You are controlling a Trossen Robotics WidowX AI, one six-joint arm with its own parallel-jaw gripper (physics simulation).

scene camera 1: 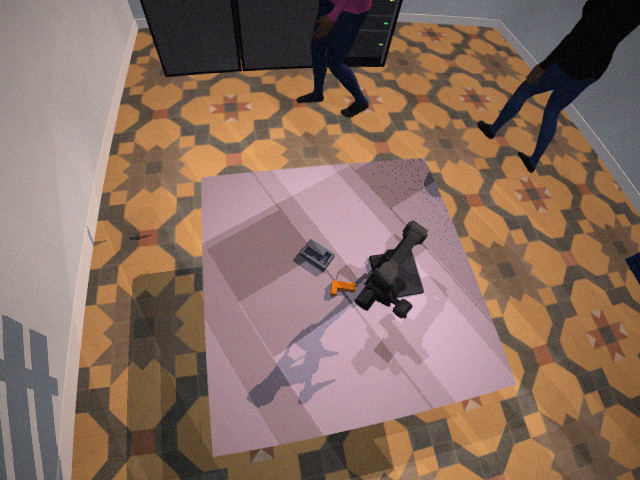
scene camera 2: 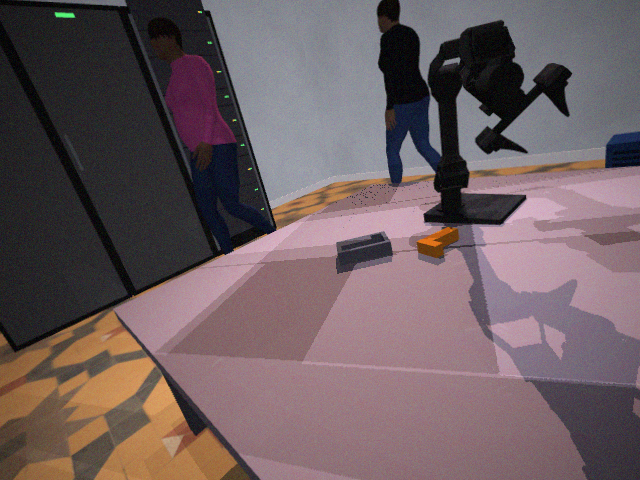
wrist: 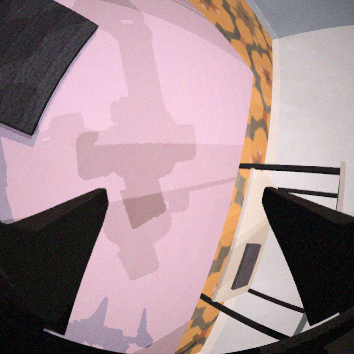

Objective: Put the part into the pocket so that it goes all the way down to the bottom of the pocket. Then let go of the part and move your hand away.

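Frame: origin at the arm's base, x back, y right, z up, level; centimetres.
Seen in the pictures: gripper, fingertip midpoint: (scene camera 2: 546, 134) (wrist: 186, 195); arm's base at its link origin: (scene camera 2: 451, 207).
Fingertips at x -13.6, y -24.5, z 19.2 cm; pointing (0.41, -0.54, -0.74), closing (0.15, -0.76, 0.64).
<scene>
Offsets run from my fingertips to a thing's top centre. Level surfaces: height alone.
The part, an orange L-shaped piece @(dx -10.5, dy +20.6, dz -18.5 cm) (scene camera 1: 343, 287) (scene camera 2: 431, 246), lies flat on the pink table @(dz -21.5 cm) (scene camera 1: 232, 418) (scene camera 2: 361, 413) (wrist: 210, 100), between the pocket block and the arm's base. The pocket is a recess in the top of a grey rectangular block @(dx -15.5, dy +40.4, dz -17.9 cm) (scene camera 1: 324, 264) (scene camera 2: 364, 254), which stands apart from the part. My gripper (scene camera 1: 383, 304) (scene camera 2: 547, 133) (wrist: 186, 195) is open and empty, high above the table. In the first scene view it appears to the right of the part and slightly below it. The part and the pocket block do not show in the wrist view.
The arm's dark base plate (scene camera 1: 412, 279) (scene camera 2: 488, 207) (wrist: 42, 65) is on the table just beyond the part. Shadows of the arm cross the table top. Two people (scene camera 1: 336, 56) (scene camera 1: 563, 77) (scene camera 2: 199, 118) (scene camera 2: 405, 87) and dark cabinets (scene camera 1: 196, 36) (scene camera 2: 77, 155) stand beyond the table.
</scene>
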